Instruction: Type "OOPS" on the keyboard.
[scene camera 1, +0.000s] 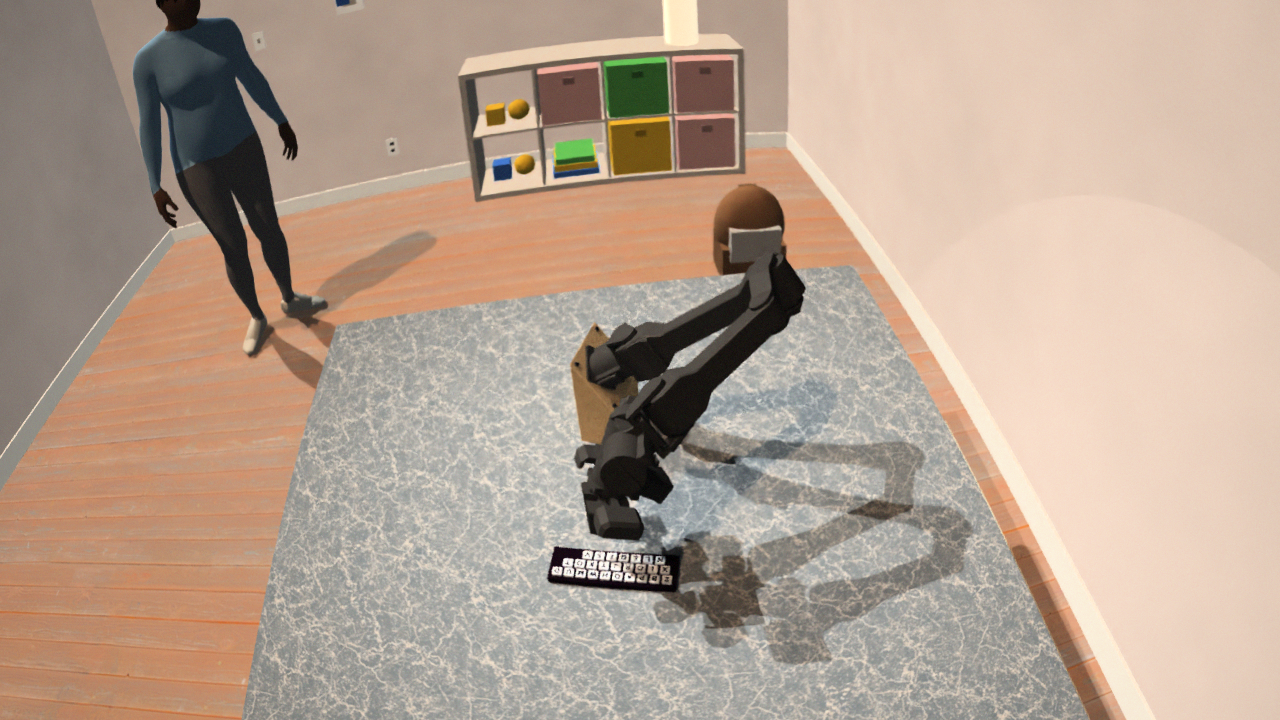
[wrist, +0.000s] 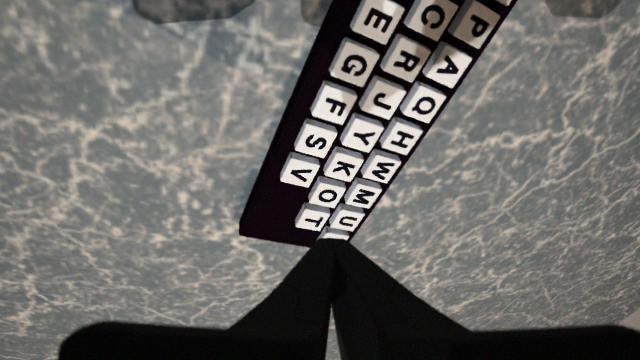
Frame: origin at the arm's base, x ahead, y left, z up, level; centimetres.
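Seen in the pictures: gripper, fingertip midpoint: (scene camera 1: 593, 533) (wrist: 330, 251); arm's base at its link origin: (scene camera 1: 599, 368).
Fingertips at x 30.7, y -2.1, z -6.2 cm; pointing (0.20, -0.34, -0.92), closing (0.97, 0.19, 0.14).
Observation:
Pixels of each thing's middle, then the offset from my fingertips to it. Level surfaces: height alone.
- black keyboard at the middle of its body: (wrist: 373, 101) (scene camera 1: 613, 568) dx +2.5, dy +2.4, dz -6.6 cm
- O key at the middle of its body: (wrist: 327, 192) (scene camera 1: 579, 564) dx +1.7, dy -2.7, dz -6.0 cm
- S key at the middle of its body: (wrist: 315, 138) (scene camera 1: 599, 556) dx +0.3, dy +0.4, dz -6.0 cm
- P key at the middle of its body: (wrist: 473, 23) (scene camera 1: 642, 578) dx +5.2, dy +6.7, dz -6.0 cm
- T key at the middle of its body: (wrist: 312, 217) (scene camera 1: 568, 562) dx +1.4, dy -4.6, dz -6.0 cm
- U key at the middle of its body: (wrist: 346, 217) (scene camera 1: 569, 572) dx +3.3, dy -4.4, dz -6.0 cm
- grey surface at its surface level: dz -7.4 cm
A black keyboard (scene camera 1: 614, 585) (wrist: 280, 200) with white letter keys lies on the patterned grey surface. In the wrist view it runs from the top right down to the fingertips. The O key (wrist: 327, 194), the S key (wrist: 315, 141) and the P key (wrist: 476, 27) show there; the P key is partly shaded. My gripper (wrist: 330, 251) is shut and empty. Its tips appear above the keyboard's near end in the wrist view, just below the T key (wrist: 312, 219) and the U key (wrist: 346, 219), and cover part of another key. In the scene view the fingertips are hidden behind the wrist.
The grey surface (scene camera 1: 402, 537) surrounds the keyboard. My black arm comes from a brown base plate (scene camera 1: 592, 402) behind the keyboard. A brown rounded object (scene camera 1: 748, 210) stands behind the arm. A shelf unit (scene camera 1: 599, 55) stands at the back wall, and a person (scene camera 1: 201, 98) stands at the left.

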